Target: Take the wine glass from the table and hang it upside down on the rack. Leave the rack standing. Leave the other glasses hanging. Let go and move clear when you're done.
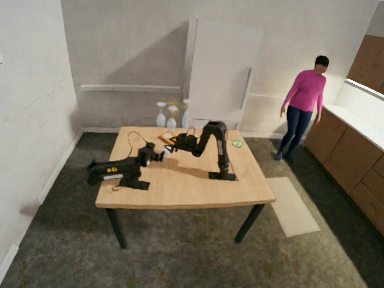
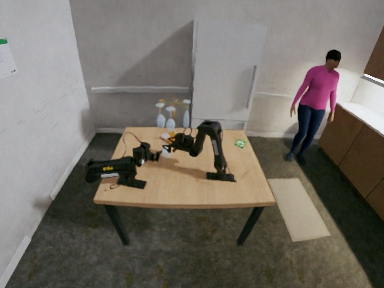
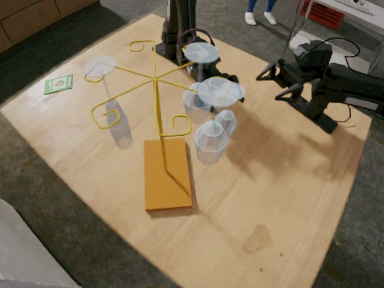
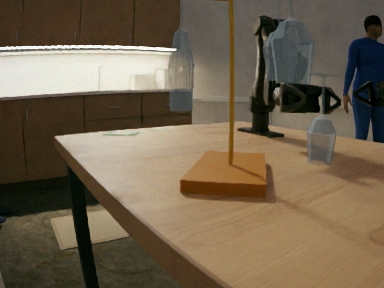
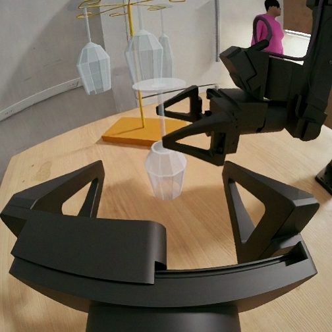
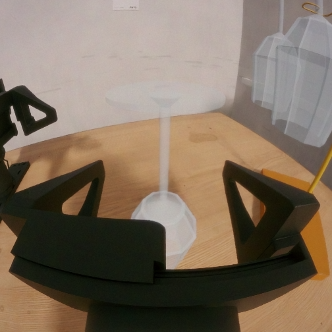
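Where they show: left gripper, between the fingertips: (image 1: pixel 159 148) (image 2: pixel 156 148) (image 3: pixel 265 88) (image 4: pixel 364 93); right gripper, between the fingertips: (image 1: pixel 166 142) (image 2: pixel 164 142) (image 3: pixel 230 106) (image 4: pixel 324 101); left arm's base, origin of its link: (image 1: pixel 134 184) (image 2: pixel 131 183) (image 3: pixel 312 113); right arm's base, origin of its link: (image 1: pixel 222 176) (image 2: pixel 220 177) (image 3: pixel 172 55) (image 4: pixel 260 133).
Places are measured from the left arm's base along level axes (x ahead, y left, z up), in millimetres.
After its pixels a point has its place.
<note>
The wine glass (image 5: pixel 166 172) (image 6: pixel 167 225) (image 4: pixel 321 142) {z 51, x 357, y -134 mm} stands bowl down on the table, foot up. The rack (image 3: pixel 167 175) {z 20, x 568, y -150 mm} (image 4: pixel 231 75) {z 175, x 564, y -162 mm} (image 5: pixel 134 50) stands upright on its orange base. Three glasses hang foot up on it, one (image 3: pixel 119 125) {z 209, x 623, y -238 mm} on one side and two (image 3: pixel 196 102) {z 249, x 472, y -149 mm} (image 3: pixel 210 145) {z 244, x 525, y -51 mm} on the other. My right gripper (image 6: pixel 163 166) (image 5: pixel 158 123) is open, its fingertips on either side of the glass's stem below the foot. My left gripper (image 5: pixel 163 166) (image 3: pixel 268 87) {z 161, x 215, y -122 mm} is open and empty, a little apart from the glass.
A green card (image 3: pixel 58 84) {z 3, x 653, y -763 mm} (image 1: pixel 237 143) {z 3, x 650, y -766 mm} lies on the wooden table (image 3: pixel 100 172) {z 0, x 710, y -296 mm}. A stain (image 3: pixel 257 239) marks the tabletop. A person in a pink top (image 1: pixel 305 90) stands beyond the table, near the kitchen counter. A white fridge (image 2: pixel 227 70) stands behind the table.
</note>
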